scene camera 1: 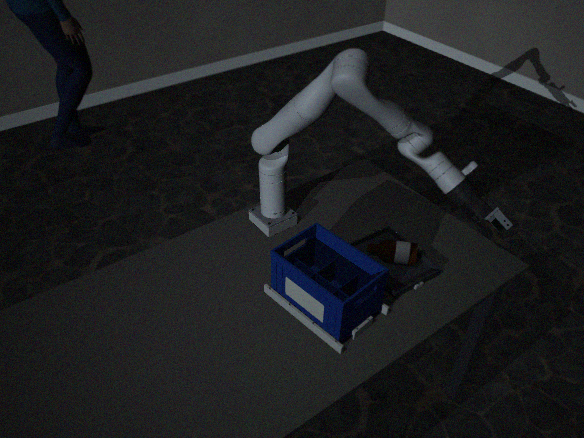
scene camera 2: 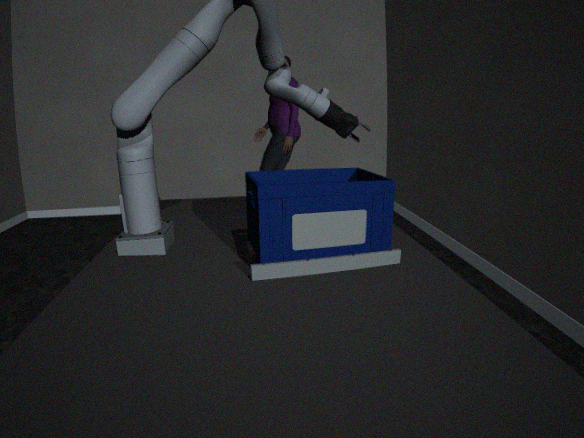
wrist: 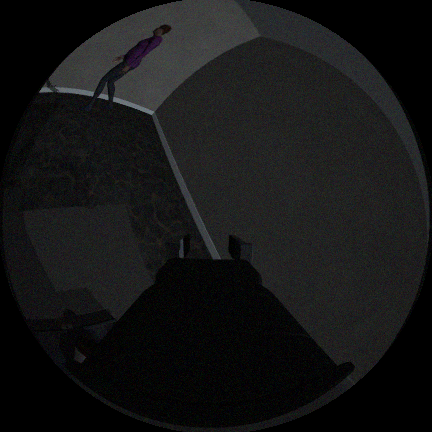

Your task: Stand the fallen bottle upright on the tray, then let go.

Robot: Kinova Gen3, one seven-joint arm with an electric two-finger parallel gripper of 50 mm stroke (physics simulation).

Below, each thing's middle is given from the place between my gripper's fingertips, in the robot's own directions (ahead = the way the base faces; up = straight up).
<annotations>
The white rail (scene camera 2: 286,269) lies 56 cm to the right of my hand, 23 cm below it and 16 cm behind it.
</annotations>
